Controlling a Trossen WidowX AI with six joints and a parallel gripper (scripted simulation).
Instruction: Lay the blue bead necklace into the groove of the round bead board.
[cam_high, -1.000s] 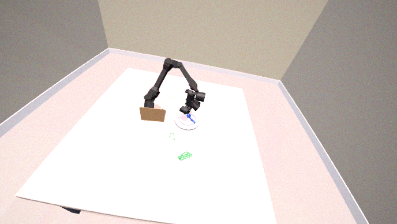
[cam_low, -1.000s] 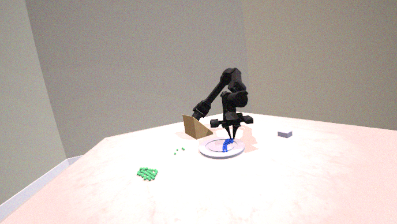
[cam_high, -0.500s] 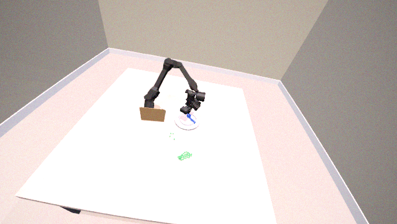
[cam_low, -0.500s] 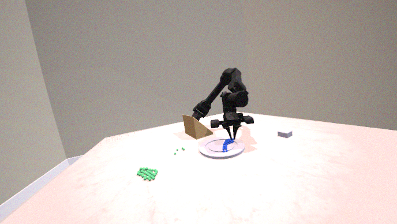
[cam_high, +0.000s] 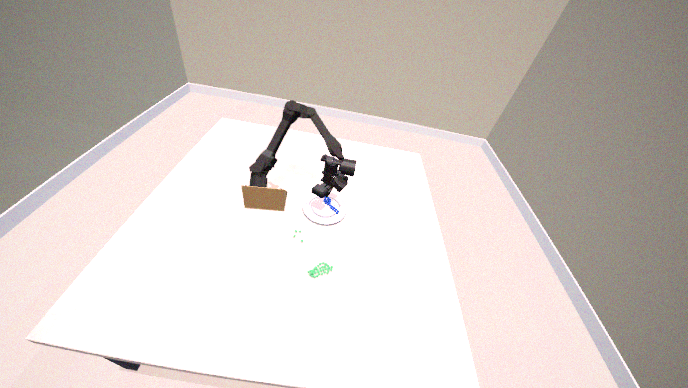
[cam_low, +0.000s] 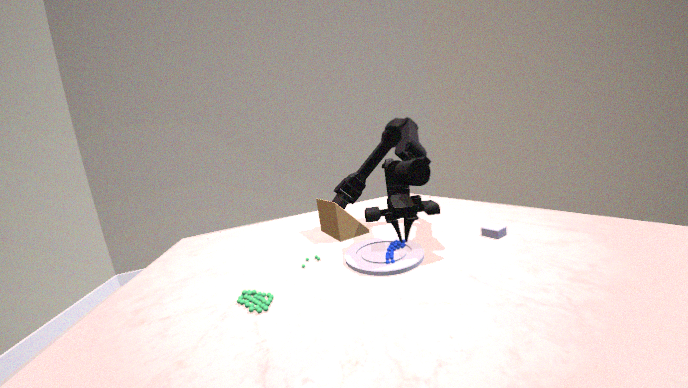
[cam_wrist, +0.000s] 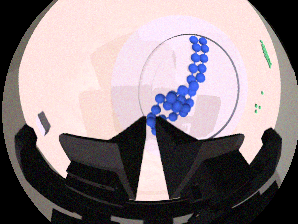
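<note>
Right now the round white bead board is 1 cm behind my gripper tip, 6 cm to the right of it and 1 cm below it. Also, from my gripper tip: small grey block 10 cm ahead, 23 cm to the left, 1 cm below.
</note>
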